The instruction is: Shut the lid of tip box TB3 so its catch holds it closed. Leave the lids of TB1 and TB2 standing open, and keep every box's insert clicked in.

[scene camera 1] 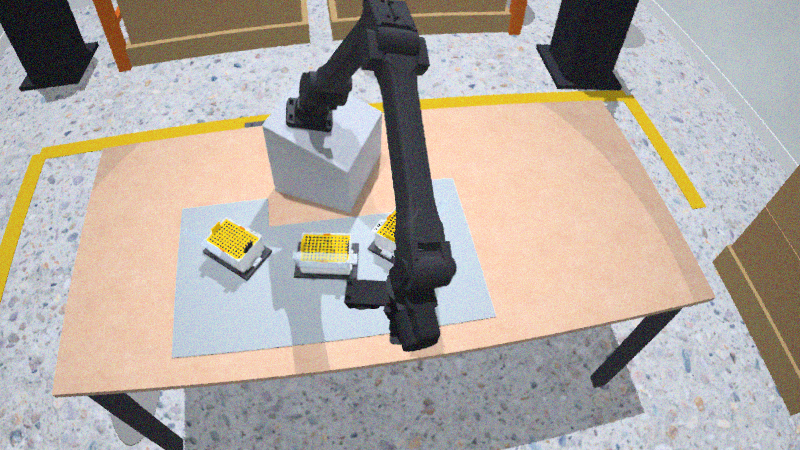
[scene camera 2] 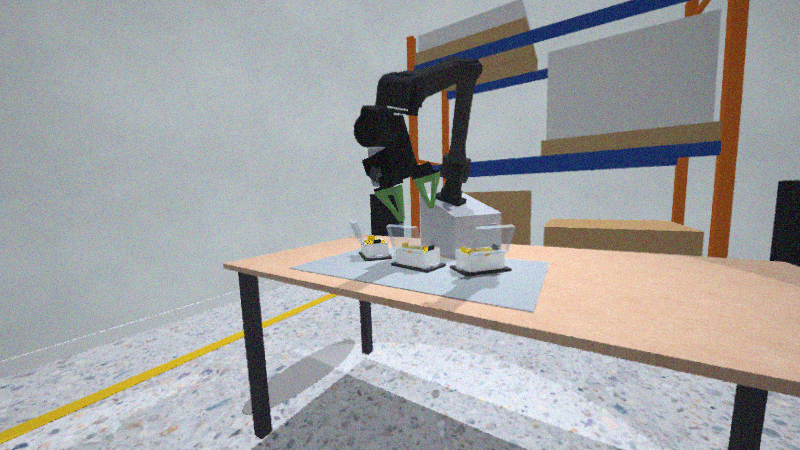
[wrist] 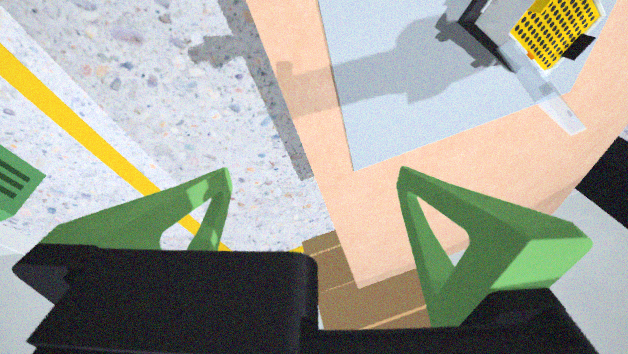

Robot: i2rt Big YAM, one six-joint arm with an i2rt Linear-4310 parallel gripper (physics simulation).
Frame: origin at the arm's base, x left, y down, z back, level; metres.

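Seen in the pictures: gripper, fingertip midpoint: (scene camera 2: 417, 214) (wrist: 314, 176); arm's base, link origin: (scene camera 1: 308, 116) (scene camera 2: 449, 200).
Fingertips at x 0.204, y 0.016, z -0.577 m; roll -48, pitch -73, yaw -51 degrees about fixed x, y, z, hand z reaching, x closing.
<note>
Pixels of each thing's top centre, then the offset from my fingertips to it. "pt": a spot on its surface instead. Level surfaces: height alone.
- left box, top centre: (scene camera 1: 234, 234) (scene camera 2: 376, 239) dx -0.403, dy +0.131, dz +0.325 m
- middle box, top centre: (scene camera 1: 325, 242) (scene camera 2: 420, 246) dx -0.174, dy +0.131, dz +0.284 m
- right box, top centre: (wrist: 573, 14) (scene camera 1: 398, 220) (scene camera 2: 477, 248) dx +0.008, dy +0.131, dz +0.337 m
- left box's lid, surface spot: (scene camera 2: 355, 230) pt dx -0.425, dy +0.084, dz +0.231 m
- middle box's lid, surface spot: (scene camera 2: 402, 233) pt dx -0.179, dy +0.076, dz +0.190 m
- right box's lid, top centre: (wrist: 585, 110) (scene camera 2: 492, 222) dx +0.070, dy +0.044, dz +0.288 m
- pale blue mat, surface height: dy +0.197 m
- wooden table, surface height: dy +0.200 m
Three white tip boxes with yellow inserts stand in a row: left box (scene camera 1: 233, 241) (scene camera 2: 375, 249), middle box (scene camera 1: 326, 246) (scene camera 2: 417, 258), right box (scene camera 1: 384, 240) (scene camera 2: 480, 261) (wrist: 555, 31). Their clear lids stand open: left box's lid (scene camera 2: 355, 230), middle box's lid (scene camera 2: 402, 233), right box's lid (scene camera 2: 497, 237) (wrist: 545, 88). Box labels are unreadable, so which is TB3 cannot be told; insert clicks are too small to judge. My gripper (scene camera 2: 416, 213) (wrist: 314, 176) is open and empty, above box height towards the table's front. In scene view 1 the arm hides its fingers and part of the right box.
The boxes stand on a pale blue mat (scene camera 1: 240, 319) (scene camera 2: 503, 296) (wrist: 380, 115) on a wooden table (scene camera 1: 559, 223) (scene camera 2: 643, 313) (wrist: 450, 155). The arm's grey base block (scene camera 1: 313, 173) (scene camera 2: 469, 223) stands behind them. In the wrist view the table's front edge runs left of the mat.
</note>
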